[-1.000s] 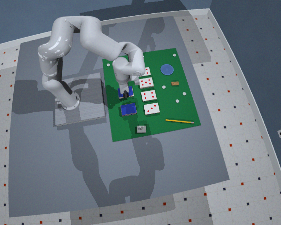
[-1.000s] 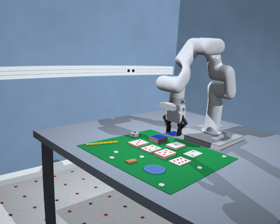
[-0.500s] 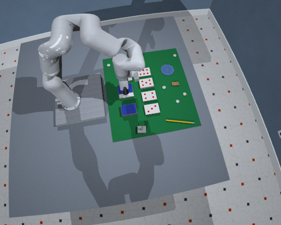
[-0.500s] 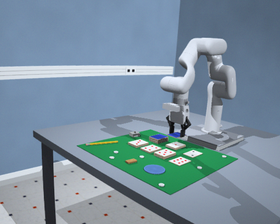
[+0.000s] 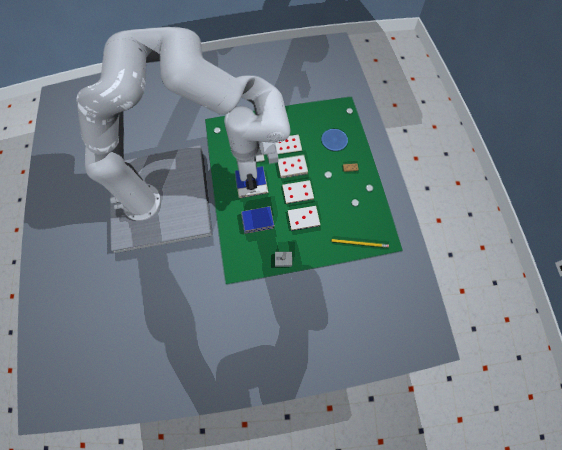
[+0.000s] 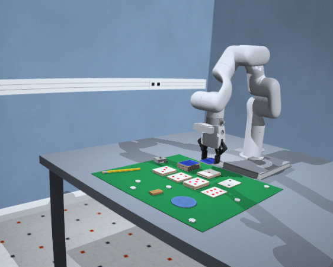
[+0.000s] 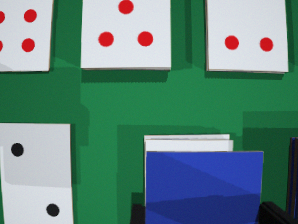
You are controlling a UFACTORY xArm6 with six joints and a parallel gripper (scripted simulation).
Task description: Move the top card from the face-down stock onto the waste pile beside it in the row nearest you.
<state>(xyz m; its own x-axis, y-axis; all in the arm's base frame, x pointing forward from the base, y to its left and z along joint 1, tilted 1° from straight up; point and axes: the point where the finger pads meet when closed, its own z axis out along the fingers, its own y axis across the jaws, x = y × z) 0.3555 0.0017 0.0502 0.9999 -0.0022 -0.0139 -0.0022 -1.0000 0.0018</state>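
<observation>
The black-dot card lies 12 cm to the left of my hand, 8 cm below it and 1 cm ahead of it. Round my hand: pencil: 29 cm ahead, 25 cm to the right, 8 cm below; small box: 25 cm to the right, 6 cm below, 6 cm ahead.
</observation>
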